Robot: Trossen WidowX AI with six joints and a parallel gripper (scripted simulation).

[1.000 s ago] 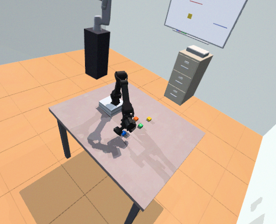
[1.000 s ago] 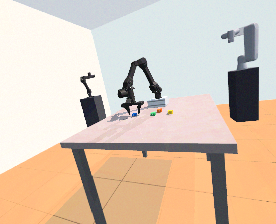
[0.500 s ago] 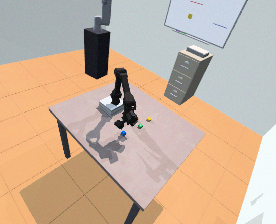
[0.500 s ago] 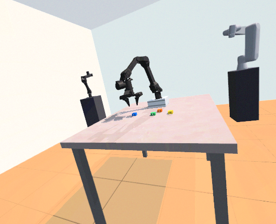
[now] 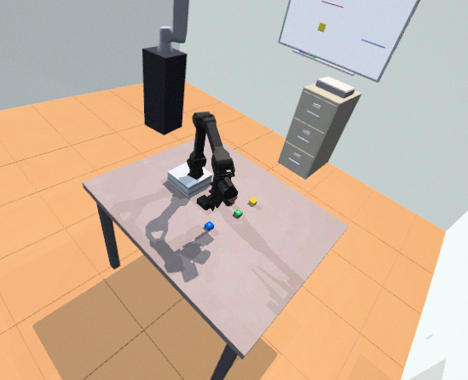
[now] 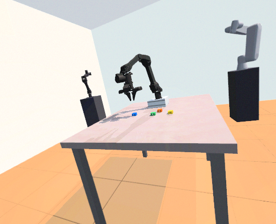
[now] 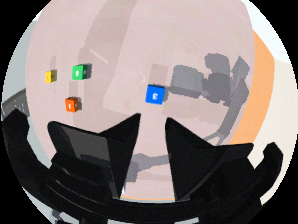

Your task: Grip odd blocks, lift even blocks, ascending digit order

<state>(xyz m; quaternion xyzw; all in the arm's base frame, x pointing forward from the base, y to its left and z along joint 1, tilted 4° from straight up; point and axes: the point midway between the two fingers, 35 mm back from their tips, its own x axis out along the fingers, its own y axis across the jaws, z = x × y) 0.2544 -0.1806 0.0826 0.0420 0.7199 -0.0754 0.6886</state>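
Right now my gripper tip is 160 mm to the right of the green block, 110 mm above it and 50 mm short of it. Also, from my gripper tip: yellow block: 290 mm to the left, 110 mm below, 70 mm ahead; then blue block: 110 mm below, 10 mm to the right, 10 mm behind; then orange block: 200 mm to the left, 110 mm below, 20 mm behind.
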